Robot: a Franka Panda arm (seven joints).
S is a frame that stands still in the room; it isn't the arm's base.
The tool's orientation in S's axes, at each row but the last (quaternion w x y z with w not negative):
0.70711 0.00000 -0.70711 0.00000
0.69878 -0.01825 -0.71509 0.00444
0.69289 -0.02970 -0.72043 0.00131
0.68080 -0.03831 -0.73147 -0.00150
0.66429 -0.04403 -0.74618 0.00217
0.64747 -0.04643 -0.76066 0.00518
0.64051 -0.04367 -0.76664 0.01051
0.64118 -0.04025 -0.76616 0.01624
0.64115 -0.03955 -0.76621 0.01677
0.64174 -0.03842 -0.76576 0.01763
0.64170 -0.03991 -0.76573 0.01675
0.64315 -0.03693 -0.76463 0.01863
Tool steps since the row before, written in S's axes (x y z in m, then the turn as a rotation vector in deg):
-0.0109 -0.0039 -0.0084 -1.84 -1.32 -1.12
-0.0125 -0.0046 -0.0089 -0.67 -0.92 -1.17
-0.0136 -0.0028 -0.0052 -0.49 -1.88 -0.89
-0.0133 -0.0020 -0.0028 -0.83 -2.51 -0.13
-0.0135 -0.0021 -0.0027 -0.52 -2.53 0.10
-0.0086 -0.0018 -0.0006 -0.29 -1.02 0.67
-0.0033 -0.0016 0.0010 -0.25 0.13 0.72
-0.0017 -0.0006 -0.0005 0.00 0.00 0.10
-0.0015 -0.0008 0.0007 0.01 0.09 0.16
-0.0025 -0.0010 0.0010 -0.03 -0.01 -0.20
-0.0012 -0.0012 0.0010 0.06 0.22 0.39
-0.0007 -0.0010 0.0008 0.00 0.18 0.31
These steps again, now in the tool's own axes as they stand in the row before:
-0.0084 -0.0039 0.0109 -1.12 -1.32 1.84
-0.0088 -0.0046 0.0126 -1.18 -0.90 0.68
-0.0048 -0.0031 0.0137 -0.95 -1.86 0.45
-0.0020 -0.0026 0.0133 -0.21 -2.54 0.70
-0.0013 -0.0028 0.0136 -0.02 -2.56 0.36
0.0006 -0.0023 0.0085 0.63 -1.08 0.12
0.0014 -0.0018 0.0030 0.76 0.06 0.12
-0.0002 -0.0006 0.0017 0.10 -0.01 -0.02
0.0009 -0.0009 0.0013 0.16 0.08 -0.04
0.0013 -0.0012 0.0023 -0.19 0.00 0.06
0.0011 -0.0013 0.0010 0.39 0.19 -0.12
0.0008 -0.0011 0.0005 0.32 0.16 -0.05

